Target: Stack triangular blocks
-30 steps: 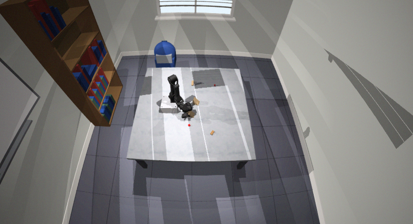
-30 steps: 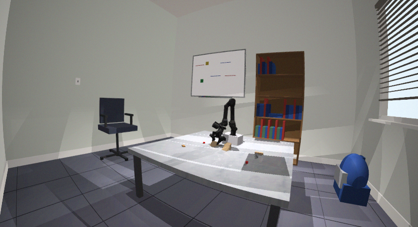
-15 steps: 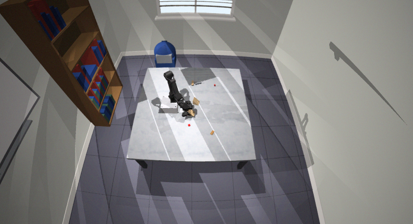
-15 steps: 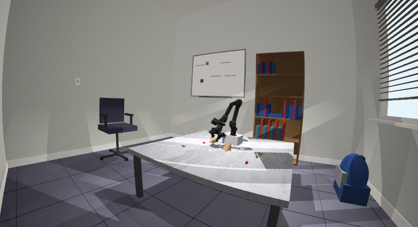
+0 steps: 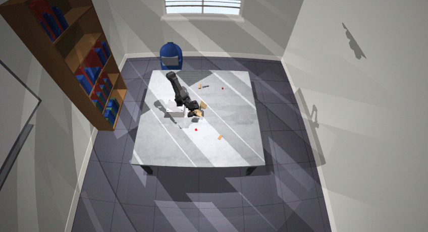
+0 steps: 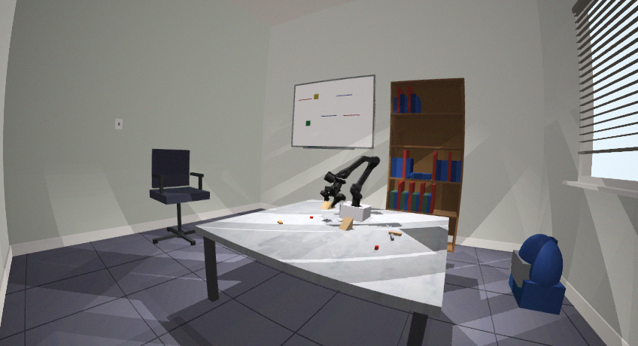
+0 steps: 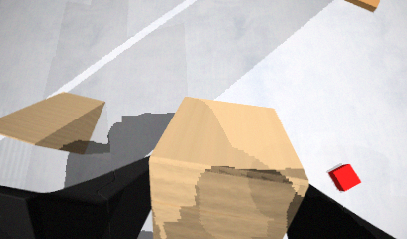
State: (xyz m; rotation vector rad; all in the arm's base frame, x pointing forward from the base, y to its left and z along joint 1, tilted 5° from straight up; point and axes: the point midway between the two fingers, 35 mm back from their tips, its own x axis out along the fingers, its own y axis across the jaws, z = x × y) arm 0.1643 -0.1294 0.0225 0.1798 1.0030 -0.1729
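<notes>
My gripper tip is now 1 cm below the wooden triangular block. From my gripper tip the other things lie so: red cube (13 cm to the right, 10 cm below, 2 cm behind); grey bar (46 cm to the left, 11 cm ahead, 10 cm below); orange block (10 cm below, 9 cm to the left, 7 cm behind).
</notes>
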